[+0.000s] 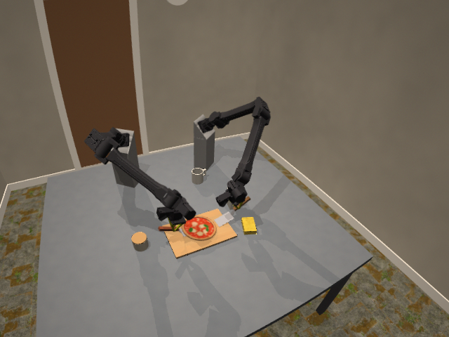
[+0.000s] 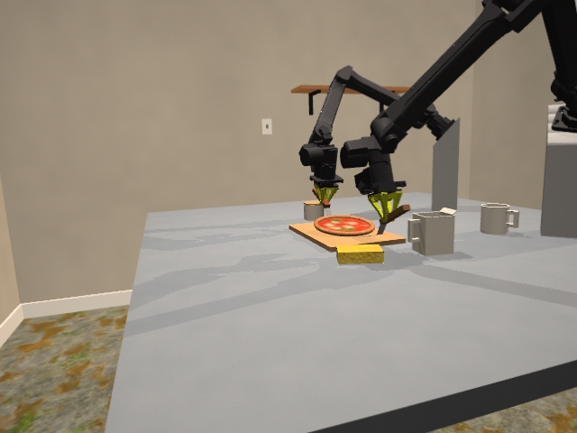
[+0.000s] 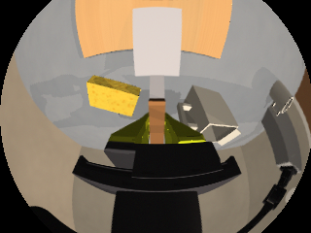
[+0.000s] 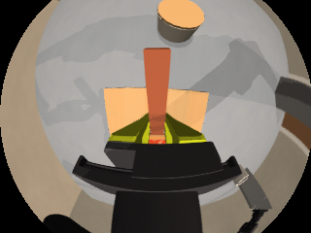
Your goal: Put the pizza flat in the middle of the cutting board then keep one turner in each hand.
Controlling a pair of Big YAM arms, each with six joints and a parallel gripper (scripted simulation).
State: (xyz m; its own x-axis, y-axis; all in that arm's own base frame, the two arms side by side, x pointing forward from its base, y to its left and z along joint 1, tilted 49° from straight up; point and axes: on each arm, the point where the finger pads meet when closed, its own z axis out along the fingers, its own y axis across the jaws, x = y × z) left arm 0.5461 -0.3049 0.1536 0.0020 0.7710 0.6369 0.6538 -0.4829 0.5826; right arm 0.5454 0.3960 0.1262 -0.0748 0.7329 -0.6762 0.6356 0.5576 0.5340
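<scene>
My right gripper is now 30 mm past the lidded canister, 190 mm to the left of it and 60 mm above it. Round my right hand: yellow sponge 70 mm ahead, 420 mm to the left, 80 mm below; wooden cutting board 140 mm to the left, 80 mm below; pizza 10 mm behind, 150 mm to the left, 60 mm below.
Right now the square mug is 100 mm behind my left hand, 40 mm below it and 30 mm to the left of it. From my left hand the other things lie so: yellow sponge 100 mm ahead, 80 mm below, 30 mm to the left; wooden cutting board 250 mm to the right, 80 mm below, 20 mm ahead; pizza 250 mm to the right, 60 mm below, 20 mm ahead.
</scene>
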